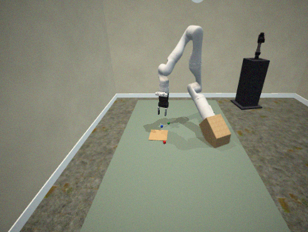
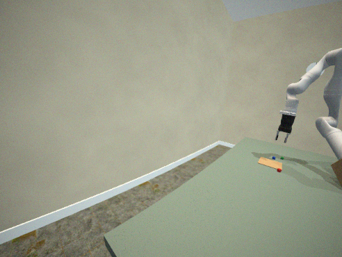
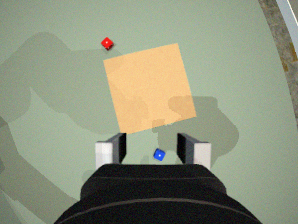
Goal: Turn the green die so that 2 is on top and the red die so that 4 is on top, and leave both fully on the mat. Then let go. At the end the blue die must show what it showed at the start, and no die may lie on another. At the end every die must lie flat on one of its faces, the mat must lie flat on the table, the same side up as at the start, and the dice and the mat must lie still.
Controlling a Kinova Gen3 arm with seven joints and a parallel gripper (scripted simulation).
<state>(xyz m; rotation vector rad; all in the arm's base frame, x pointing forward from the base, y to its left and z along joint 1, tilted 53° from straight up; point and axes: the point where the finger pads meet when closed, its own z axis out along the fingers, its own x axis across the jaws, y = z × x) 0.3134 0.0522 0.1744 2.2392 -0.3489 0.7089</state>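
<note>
My hand is 70 mm past the green die, 90 mm to the left of it and 160 mm above it. The rest, counted from my hand: red die: 10 mm ahead, 170 mm to the left, 160 mm below; tan mat: 40 mm ahead, 60 mm to the left, 160 mm below; blue die: 50 mm to the right, 160 mm below.
</note>
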